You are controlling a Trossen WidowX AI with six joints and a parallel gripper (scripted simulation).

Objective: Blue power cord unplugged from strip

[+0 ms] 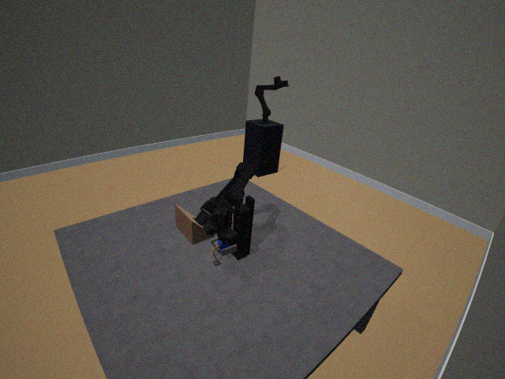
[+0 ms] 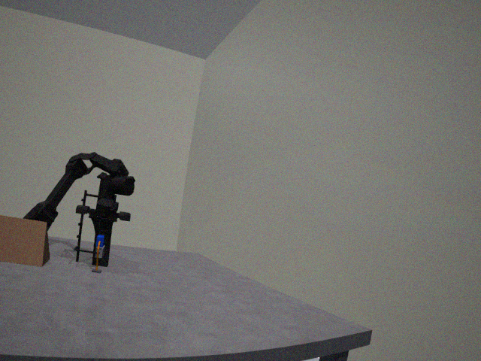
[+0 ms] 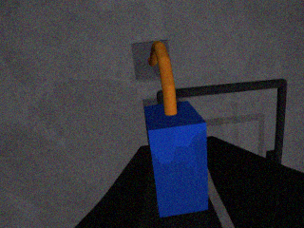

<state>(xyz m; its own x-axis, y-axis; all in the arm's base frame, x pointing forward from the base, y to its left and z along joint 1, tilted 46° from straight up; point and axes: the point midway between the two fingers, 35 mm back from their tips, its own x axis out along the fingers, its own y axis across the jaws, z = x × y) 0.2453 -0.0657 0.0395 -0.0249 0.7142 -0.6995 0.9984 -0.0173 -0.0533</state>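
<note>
The blue plug lies 30 mm to the left of my gripper tip.
</note>
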